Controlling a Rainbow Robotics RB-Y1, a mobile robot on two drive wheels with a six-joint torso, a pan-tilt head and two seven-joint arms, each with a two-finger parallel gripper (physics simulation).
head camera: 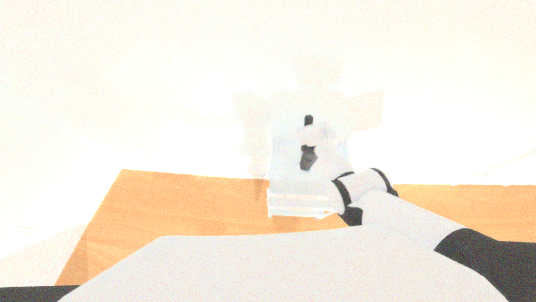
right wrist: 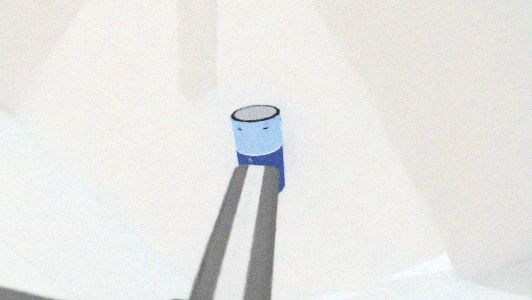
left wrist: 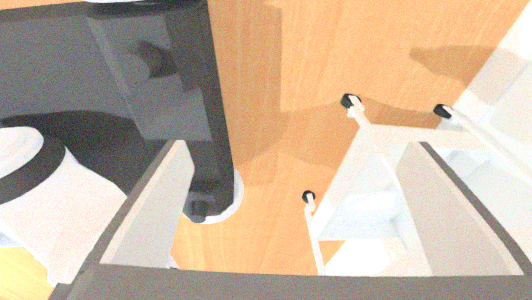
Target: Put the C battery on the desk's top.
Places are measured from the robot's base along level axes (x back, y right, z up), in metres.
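Where they show: left gripper, fingertip midpoint: [left wrist: 293, 155]; right gripper, fingertip midpoint: [head camera: 308, 166] [right wrist: 257, 182].
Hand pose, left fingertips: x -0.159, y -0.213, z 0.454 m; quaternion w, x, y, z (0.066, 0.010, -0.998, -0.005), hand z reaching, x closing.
Each offset is from my left fingertips to the top centre of the thing. "*": to the spot under its first point. Level surfaces: height alone.
The C battery {dx -0.362, dy +0.449, dz +0.241 m} [right wrist: 258, 137], light blue above and dark blue below, stands upright on a whitish surface [right wrist: 325, 225] in the right wrist view. My right gripper [right wrist: 257, 182] is shut with its fingers together and nothing between them. Its fingertips overlap the battery's lower part in that view; whether they touch it I cannot tell. In the head view the right gripper [head camera: 305, 167] is over pale, bluish-white furniture [head camera: 287, 180], and the battery does not show there. My left gripper [left wrist: 293, 155] is open and empty. I cannot tell from the washed-out head view which surface is the desk's top.
A wooden floor {dz -0.452 m} [head camera: 190, 205] [left wrist: 255, 75] lies around the furniture. In the left wrist view, a white frame {* dx -0.354, dy +0.254, dz -0.295 m} [left wrist: 415, 134] on black casters is at the right, and my dark base [left wrist: 192, 50] is at the left. The head view's background is overexposed.
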